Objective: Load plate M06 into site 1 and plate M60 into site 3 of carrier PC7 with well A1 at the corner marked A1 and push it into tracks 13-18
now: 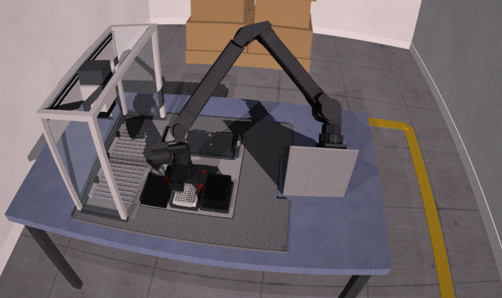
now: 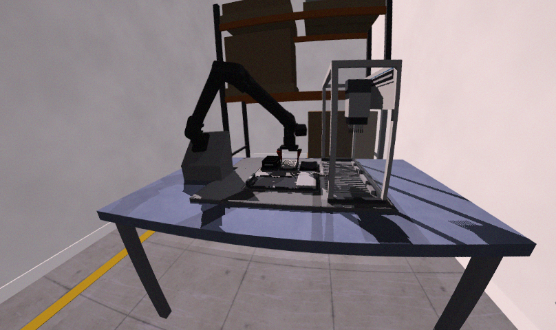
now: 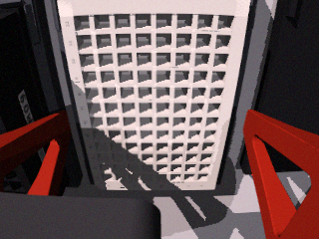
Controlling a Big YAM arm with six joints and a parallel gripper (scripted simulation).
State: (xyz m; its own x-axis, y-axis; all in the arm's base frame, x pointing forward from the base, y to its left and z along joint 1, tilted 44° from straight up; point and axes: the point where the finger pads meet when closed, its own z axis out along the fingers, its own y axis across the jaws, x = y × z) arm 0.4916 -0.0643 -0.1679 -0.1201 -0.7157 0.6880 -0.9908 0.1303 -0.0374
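Now: hand 20 mm above the white 96-well plate M06. From my hand the other things lie so: dark plate carrier PC7: 260 mm to the right, 20 mm below, 20 mm behind; plate nest S2: 30 mm below; black nest S3: 110 mm ahead, 30 mm below, 10 mm to the right.
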